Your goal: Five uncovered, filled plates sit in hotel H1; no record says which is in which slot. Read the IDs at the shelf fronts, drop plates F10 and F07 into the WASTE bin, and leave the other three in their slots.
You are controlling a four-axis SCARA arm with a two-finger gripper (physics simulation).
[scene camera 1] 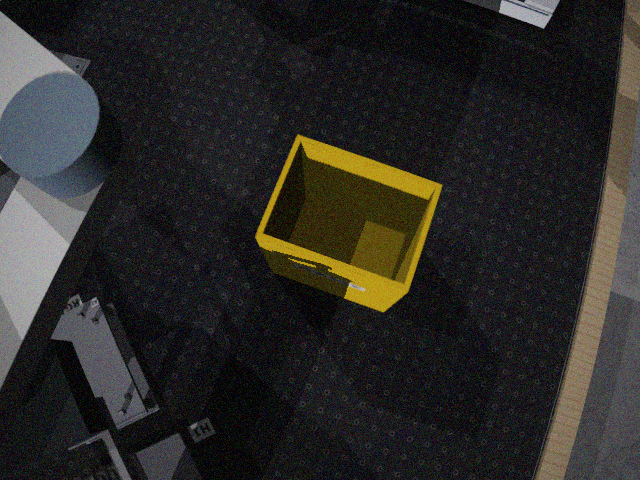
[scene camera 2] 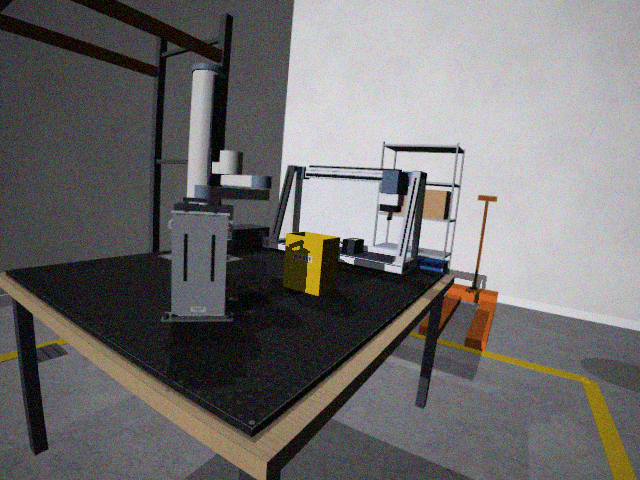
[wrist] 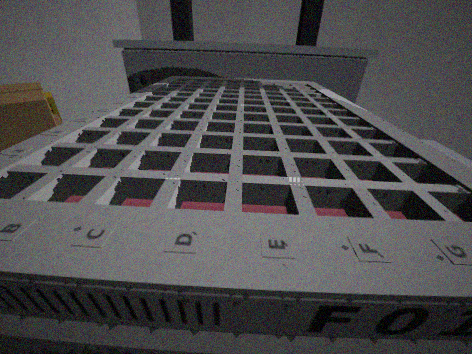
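Places are measured from the arm's base along level axes (x ahead, y left, z up), in centimetres.
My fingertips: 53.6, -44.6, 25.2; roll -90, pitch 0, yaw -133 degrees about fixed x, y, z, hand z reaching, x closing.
Note:
Ahead of a thing's pixels: the offset from my fingertips to its middle, as dx, dy, dz. "spot": to the spot under its first point.
The filled, uncovered plate @(-1.5, +1.8, +2.0) (wrist: 135,252) is very close in the wrist view. Its front label reads F0, with the last character cut off; several wells show red. Other plates' IDs do not show. Hotel H1 @(+1.4, -1.0, -7.8) (scene camera 2: 199,258) (wrist: 245,50) stands on the table; its H1 tag @(spot: +1.1, +12.8, -23.9) (scene camera 1: 201,429) shows at the lower left in scene camera 1. My gripper (scene camera 2: 205,205) is open and empty, low over the hotel's top. Its fingers do not show in the wrist view, so where they stand beside the plate is hidden. The yellow WASTE bin @(+11.0, +42.0, -13.9) (scene camera 1: 372,165) (scene camera 2: 312,281) stands upright; its visible inside holds no plate.
The arm (scene camera 1: 49,124) (scene camera 2: 201,124) reaches in from the left in scene camera 1. A grey nest @(-15.2, +14.5, -20.4) (scene camera 1: 103,361) tagged RG stands beside the hotel. A gantry machine (scene camera 2: 343,174) (scene camera 1: 526,12) stands beyond the bin. A cardboard box (wrist: 25,110) is in the wrist view.

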